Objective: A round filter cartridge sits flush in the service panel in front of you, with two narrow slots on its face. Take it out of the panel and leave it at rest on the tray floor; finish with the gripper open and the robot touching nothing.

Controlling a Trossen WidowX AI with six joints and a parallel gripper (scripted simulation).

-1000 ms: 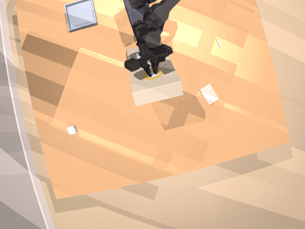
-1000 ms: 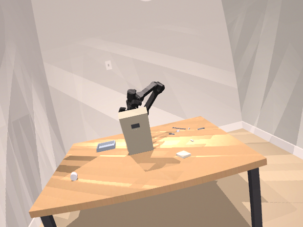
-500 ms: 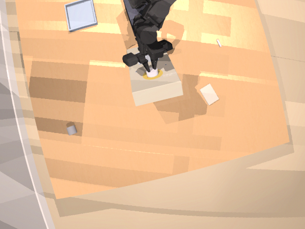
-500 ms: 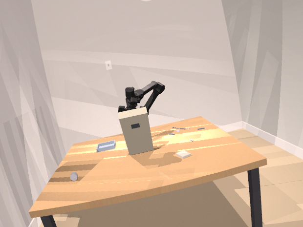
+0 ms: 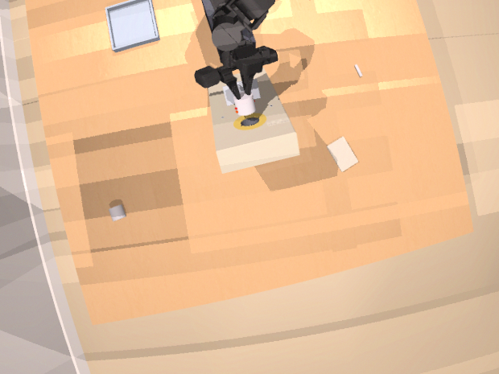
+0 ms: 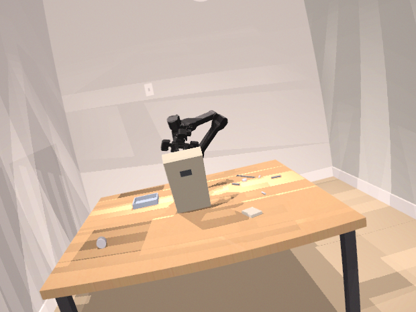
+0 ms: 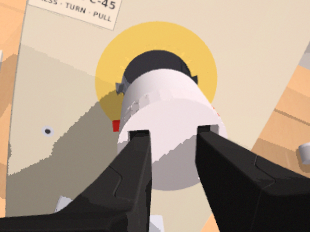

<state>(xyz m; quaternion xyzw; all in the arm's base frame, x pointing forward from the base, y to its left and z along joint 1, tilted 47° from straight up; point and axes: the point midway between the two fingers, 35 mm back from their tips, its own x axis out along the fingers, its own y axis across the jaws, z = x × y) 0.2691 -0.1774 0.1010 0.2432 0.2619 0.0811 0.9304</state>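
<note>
Now: the round filter cartridge 1 cm below my gripper tip and 1 cm ahead of it. Round my gripper tip: flat beige block (29 cm below, 23 cm to the left, 22 cm ahead); then blue-grey tray (42 cm behind, 29 cm below, 21 cm to the right); then service panel box (11 cm below, 2 cm ahead).
</note>
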